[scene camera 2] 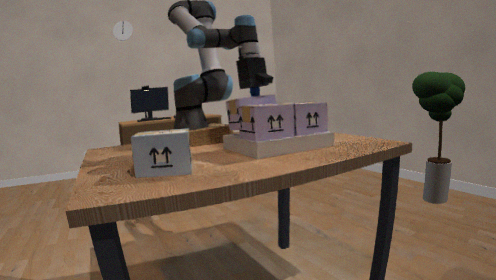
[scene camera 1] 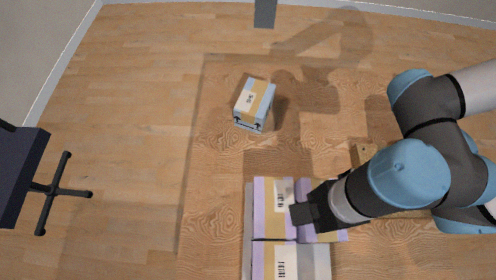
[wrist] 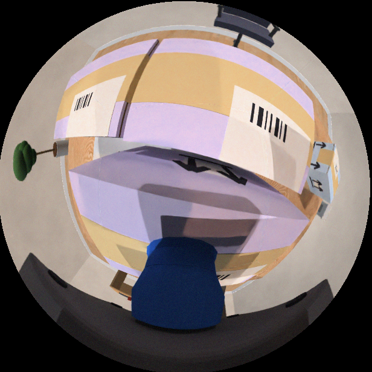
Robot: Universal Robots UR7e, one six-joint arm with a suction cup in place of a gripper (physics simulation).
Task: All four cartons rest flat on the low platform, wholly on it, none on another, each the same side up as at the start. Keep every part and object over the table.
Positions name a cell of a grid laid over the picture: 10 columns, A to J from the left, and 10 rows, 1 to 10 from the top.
In view: the suction cup (wrist: E8) and a low white platform (wrist: C4).
